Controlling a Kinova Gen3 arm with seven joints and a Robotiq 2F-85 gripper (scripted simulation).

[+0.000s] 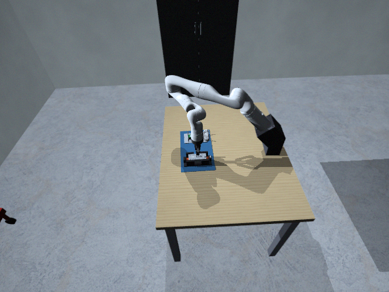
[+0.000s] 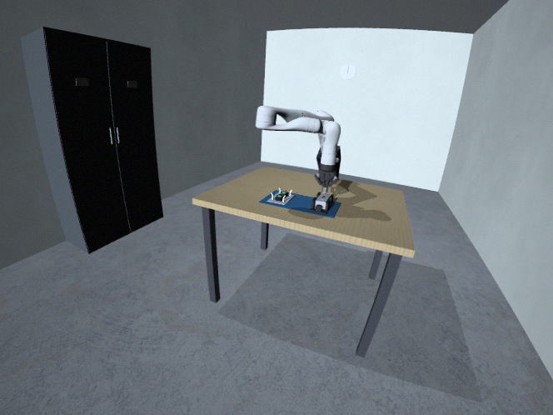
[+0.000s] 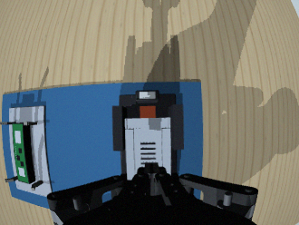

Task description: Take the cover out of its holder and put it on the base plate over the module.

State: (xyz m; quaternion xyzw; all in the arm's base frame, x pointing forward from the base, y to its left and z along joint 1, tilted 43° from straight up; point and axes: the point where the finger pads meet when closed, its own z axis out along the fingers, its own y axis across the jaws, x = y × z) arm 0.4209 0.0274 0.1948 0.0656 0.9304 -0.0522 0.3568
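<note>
My hand is 6 cm above the light grey cover.
</note>
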